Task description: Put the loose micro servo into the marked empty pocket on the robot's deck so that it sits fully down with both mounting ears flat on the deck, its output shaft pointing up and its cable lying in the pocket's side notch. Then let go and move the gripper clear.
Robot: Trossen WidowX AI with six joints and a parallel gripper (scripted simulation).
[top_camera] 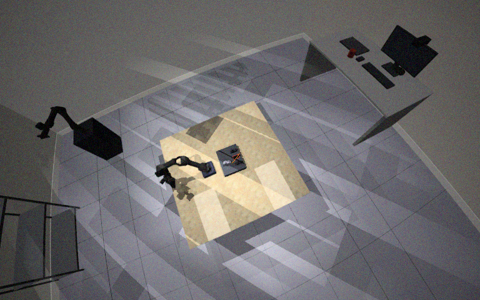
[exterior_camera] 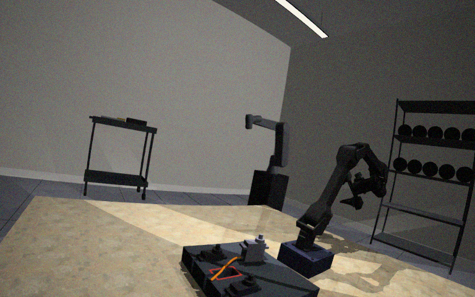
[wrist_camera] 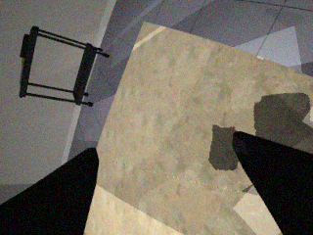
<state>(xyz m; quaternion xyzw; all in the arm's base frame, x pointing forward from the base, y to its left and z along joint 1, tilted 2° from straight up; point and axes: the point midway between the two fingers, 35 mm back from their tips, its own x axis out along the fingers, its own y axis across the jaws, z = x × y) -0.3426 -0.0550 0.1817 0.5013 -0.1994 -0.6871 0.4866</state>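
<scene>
Right now my gripper tip is 57 cm short of the dark deck, 8 cm to the right of it and 20 cm above it.
</scene>
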